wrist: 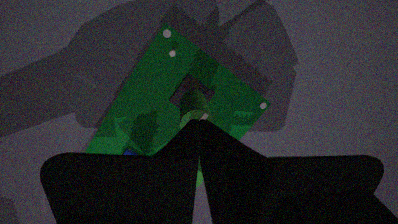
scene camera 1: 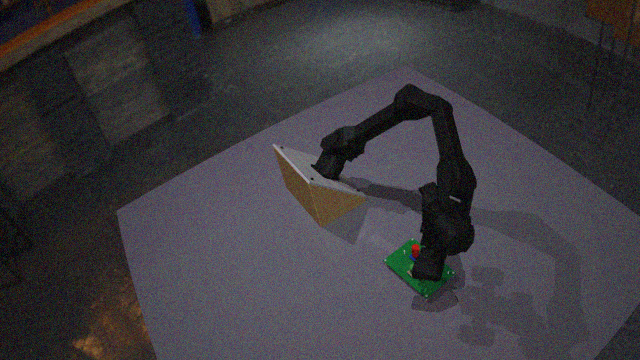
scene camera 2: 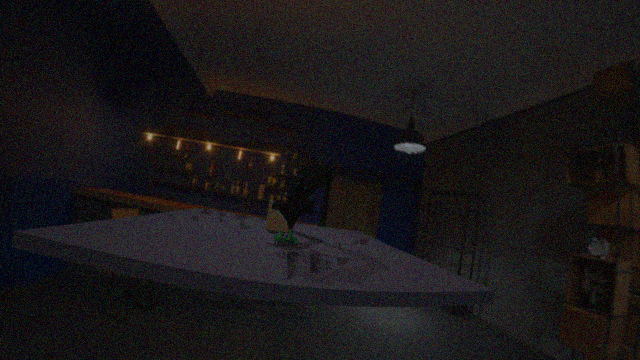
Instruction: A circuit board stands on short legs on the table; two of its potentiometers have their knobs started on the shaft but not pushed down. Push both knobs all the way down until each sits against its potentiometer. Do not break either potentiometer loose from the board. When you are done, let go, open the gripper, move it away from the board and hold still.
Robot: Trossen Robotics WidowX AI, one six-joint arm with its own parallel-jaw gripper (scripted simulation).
Labels:
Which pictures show the gripper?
The wrist view, scene camera 1 and scene camera 2: all of them.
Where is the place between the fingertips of the gripper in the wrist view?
At 198, 127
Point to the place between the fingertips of the gripper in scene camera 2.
290, 229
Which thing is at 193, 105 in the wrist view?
A green knob.

